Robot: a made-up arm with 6 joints. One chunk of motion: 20 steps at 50 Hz.
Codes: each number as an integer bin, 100 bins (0 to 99) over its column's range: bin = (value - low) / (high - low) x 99, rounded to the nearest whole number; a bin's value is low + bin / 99 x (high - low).
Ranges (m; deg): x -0.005..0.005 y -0.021..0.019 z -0.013..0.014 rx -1.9..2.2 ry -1..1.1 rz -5.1..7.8
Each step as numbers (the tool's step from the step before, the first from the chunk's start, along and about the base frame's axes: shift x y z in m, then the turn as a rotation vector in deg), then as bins.
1 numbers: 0.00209 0.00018 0.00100 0.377 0.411 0.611
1 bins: 70 52 51 55 67 44
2 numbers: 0.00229 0.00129 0.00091 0.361 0.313 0.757
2 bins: 72 55 51 55 62 45
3 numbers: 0.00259 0.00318 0.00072 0.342 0.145 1.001
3 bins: 75 60 50 54 54 47
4 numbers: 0.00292 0.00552 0.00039 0.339 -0.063 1.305
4 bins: 78 66 49 54 44 49
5 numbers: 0.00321 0.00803 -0.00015 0.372 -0.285 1.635
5 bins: 81 72 47 55 34 52
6 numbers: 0.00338 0.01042 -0.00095 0.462 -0.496 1.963
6 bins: 83 78 44 57 24 54
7 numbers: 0.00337 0.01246 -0.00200 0.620 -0.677 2.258
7 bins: 83 83 40 61 15 56
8 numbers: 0.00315 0.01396 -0.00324 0.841 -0.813 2.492
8 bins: 81 87 36 66 9 58
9 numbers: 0.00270 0.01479 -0.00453 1.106 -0.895 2.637
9 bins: 76 89 31 73 5 59
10 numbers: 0.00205 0.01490 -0.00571 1.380 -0.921 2.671
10 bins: 70 89 27 79 4 60
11 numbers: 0.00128 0.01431 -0.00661 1.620 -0.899 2.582
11 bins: 62 87 23 85 5 59
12 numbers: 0.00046 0.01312 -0.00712 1.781 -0.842 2.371
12 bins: 54 84 22 89 7 57
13 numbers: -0.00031 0.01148 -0.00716 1.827 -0.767 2.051
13 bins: 46 80 21 90 11 55
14 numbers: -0.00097 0.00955 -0.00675 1.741 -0.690 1.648
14 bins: 40 76 23 88 15 52
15 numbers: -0.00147 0.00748 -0.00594 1.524 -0.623 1.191
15 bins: 35 70 26 83 18 48
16 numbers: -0.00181 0.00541 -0.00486 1.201 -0.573 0.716
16 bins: 32 65 30 75 20 45
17 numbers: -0.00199 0.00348 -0.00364 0.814 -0.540 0.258
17 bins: 30 61 34 66 22 41
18 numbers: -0.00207 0.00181 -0.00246 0.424 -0.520 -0.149
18 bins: 29 56 39 56 23 38
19 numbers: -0.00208 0.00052 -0.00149 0.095 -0.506 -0.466
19 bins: 29 53 42 48 23 36
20 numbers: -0.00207 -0.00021 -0.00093 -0.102 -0.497 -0.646
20 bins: 29 51 44 43 24 34
